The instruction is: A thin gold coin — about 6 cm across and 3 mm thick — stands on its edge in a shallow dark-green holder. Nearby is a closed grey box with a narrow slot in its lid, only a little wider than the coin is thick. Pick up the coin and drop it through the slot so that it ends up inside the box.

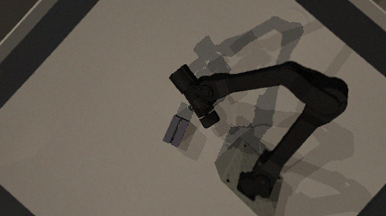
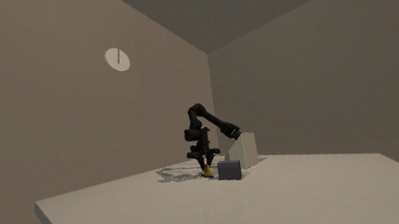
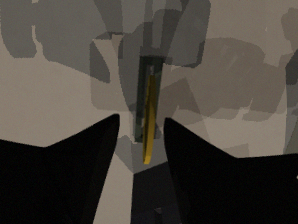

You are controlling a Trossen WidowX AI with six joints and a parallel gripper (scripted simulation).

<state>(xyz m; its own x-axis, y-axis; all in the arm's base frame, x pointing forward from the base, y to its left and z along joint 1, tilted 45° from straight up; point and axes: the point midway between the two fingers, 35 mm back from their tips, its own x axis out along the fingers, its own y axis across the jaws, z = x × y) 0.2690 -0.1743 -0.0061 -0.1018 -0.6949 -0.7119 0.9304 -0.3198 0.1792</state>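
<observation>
My gripper tip is now right at the thin gold coin.
</observation>
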